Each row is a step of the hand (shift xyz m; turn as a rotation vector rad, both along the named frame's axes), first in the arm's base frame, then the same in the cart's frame.
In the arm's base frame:
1: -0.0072 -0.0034 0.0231 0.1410 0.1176 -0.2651
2: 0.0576 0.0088 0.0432 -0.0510 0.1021 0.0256
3: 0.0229 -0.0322 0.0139 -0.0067 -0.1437 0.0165
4: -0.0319 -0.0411 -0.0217 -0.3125 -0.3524 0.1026
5: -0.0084 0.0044 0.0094 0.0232 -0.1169 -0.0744
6: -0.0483 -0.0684 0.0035 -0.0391 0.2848 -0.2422
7: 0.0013 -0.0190 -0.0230 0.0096 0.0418 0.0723
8: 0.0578 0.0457 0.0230 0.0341 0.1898 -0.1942
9: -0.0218 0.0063 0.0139 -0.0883 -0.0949 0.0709
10: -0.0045 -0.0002 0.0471 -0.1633 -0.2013 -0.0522
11: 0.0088 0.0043 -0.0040 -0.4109 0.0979 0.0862
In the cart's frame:
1: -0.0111 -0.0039 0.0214 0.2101 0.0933 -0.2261
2: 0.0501 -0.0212 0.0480 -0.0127 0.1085 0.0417
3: 0.0072 -0.0403 0.0088 -0.0616 -0.1304 -0.0128
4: -0.0415 -0.0215 -0.0316 -0.4317 -0.2142 0.0089
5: -0.0074 0.0058 0.0095 -0.0115 -0.1035 -0.0943
6: -0.0702 -0.0438 -0.0135 0.1033 0.3116 -0.1830
7: -0.0026 -0.0142 -0.0262 0.0142 0.0229 0.0796
8: 0.0668 0.0154 0.0355 0.1287 0.1894 -0.1499
9: -0.0196 0.0120 0.0133 -0.1261 -0.0628 0.0444
10: -0.0108 -0.0058 0.0457 -0.2171 -0.1110 -0.1022
11: 0.0102 0.0011 -0.0025 -0.3532 0.2354 0.0753

